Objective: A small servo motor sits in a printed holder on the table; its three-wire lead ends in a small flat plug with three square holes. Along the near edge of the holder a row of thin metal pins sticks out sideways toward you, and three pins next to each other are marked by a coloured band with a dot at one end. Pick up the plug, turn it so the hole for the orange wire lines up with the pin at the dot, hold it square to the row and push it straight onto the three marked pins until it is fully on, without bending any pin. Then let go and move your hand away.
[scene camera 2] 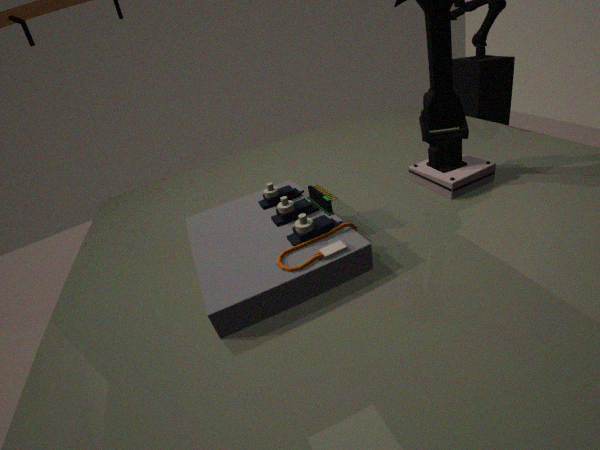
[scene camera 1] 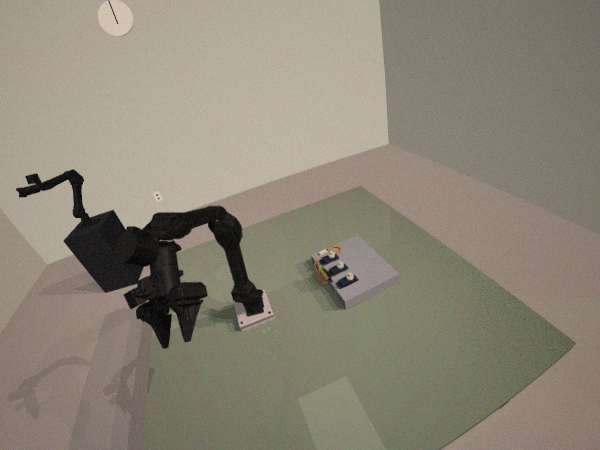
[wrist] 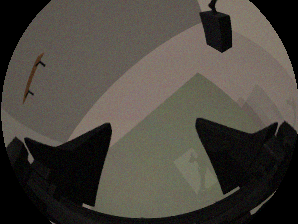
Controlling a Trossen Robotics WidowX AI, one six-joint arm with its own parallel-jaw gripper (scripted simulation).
same spot on grey holder block: [scene camera 2: 235, 246] = [scene camera 1: 359, 256]
